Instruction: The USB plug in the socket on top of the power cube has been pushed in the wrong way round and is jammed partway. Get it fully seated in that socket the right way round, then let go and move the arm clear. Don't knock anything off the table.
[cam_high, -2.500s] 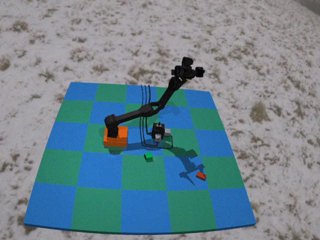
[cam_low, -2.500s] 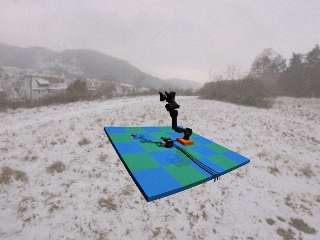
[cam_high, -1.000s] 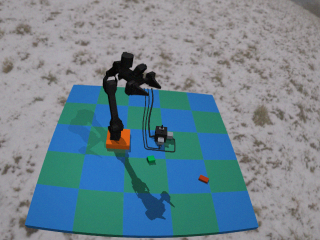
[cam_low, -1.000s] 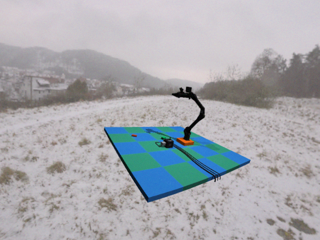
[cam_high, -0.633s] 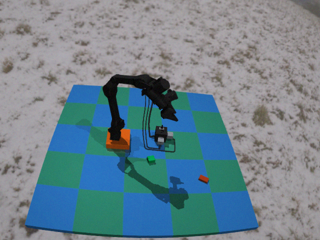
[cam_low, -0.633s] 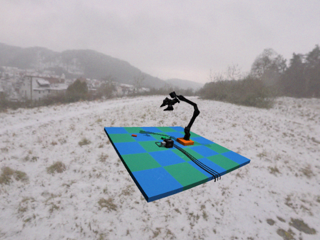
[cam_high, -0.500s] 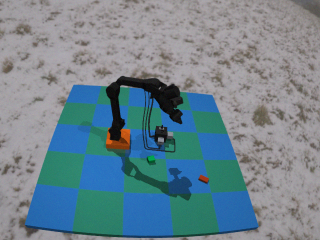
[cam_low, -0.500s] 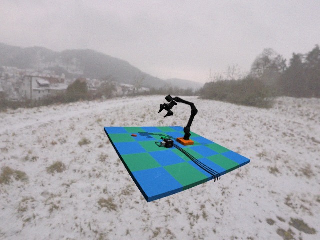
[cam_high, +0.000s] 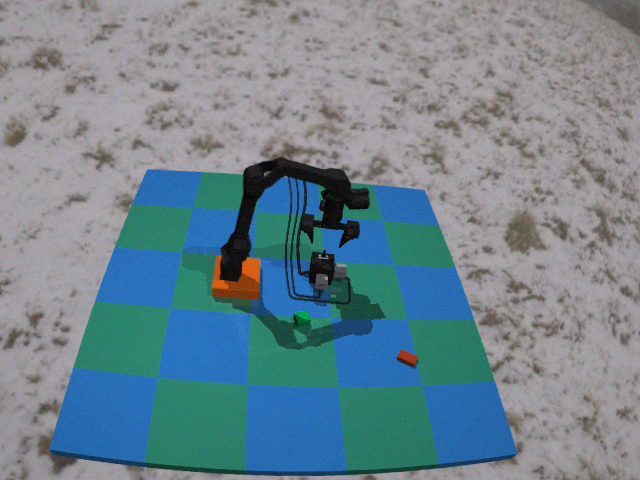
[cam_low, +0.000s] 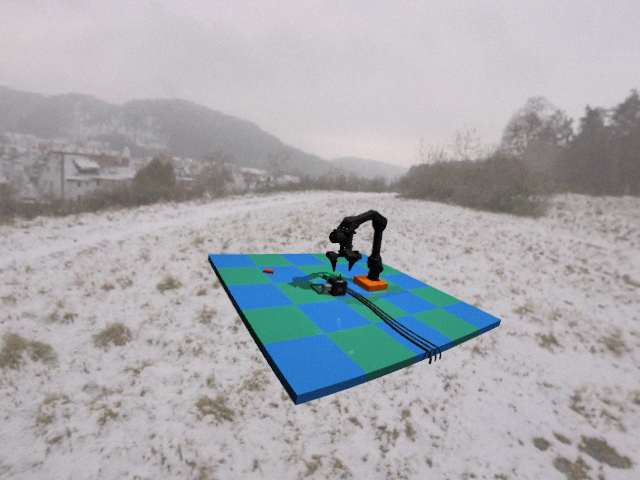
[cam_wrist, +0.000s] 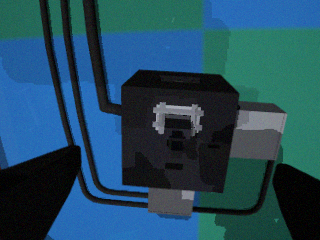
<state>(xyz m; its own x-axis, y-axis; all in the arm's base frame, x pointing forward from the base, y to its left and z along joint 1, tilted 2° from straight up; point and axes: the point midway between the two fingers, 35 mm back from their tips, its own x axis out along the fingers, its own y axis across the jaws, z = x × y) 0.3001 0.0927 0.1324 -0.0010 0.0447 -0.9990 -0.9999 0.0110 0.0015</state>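
Right now my gripper tip is 40 mm above the dark USB plug. From my gripper tip the other things lie so: red block: 280 mm ahead, 340 mm to the right, 120 mm below; green block: 50 mm behind, 220 mm to the right, 120 mm below; silver-framed socket: 60 mm below.
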